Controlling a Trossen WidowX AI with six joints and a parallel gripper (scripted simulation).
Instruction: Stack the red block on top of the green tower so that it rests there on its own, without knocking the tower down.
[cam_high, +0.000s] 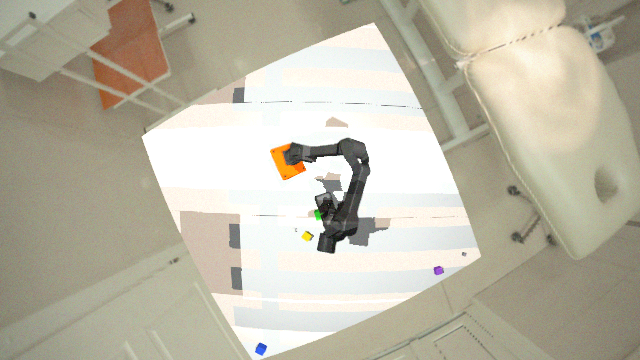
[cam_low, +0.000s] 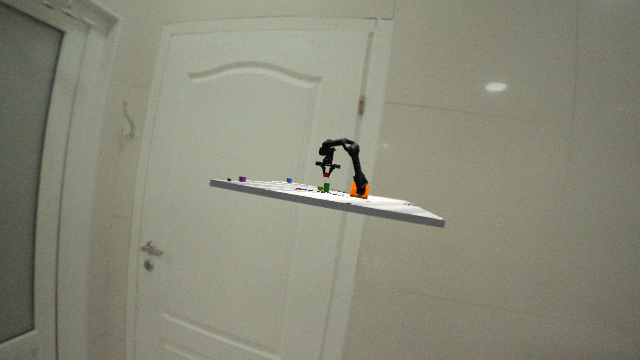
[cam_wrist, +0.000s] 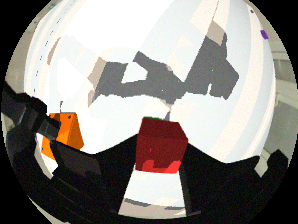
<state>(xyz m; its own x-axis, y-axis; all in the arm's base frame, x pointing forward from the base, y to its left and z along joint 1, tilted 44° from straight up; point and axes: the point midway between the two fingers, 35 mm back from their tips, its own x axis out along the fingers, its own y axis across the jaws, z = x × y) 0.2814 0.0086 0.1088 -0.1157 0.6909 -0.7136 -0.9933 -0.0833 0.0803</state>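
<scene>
Right now the yellow block is 70 mm ahead of my gripper tip, 120 mm to the right of it and 110 mm below it. Round my gripper tip: purple block 450 mm ahead, 420 mm to the left, 110 mm below; blue block 580 mm ahead, 540 mm to the right, 100 mm below; red block 10 mm above.
</scene>
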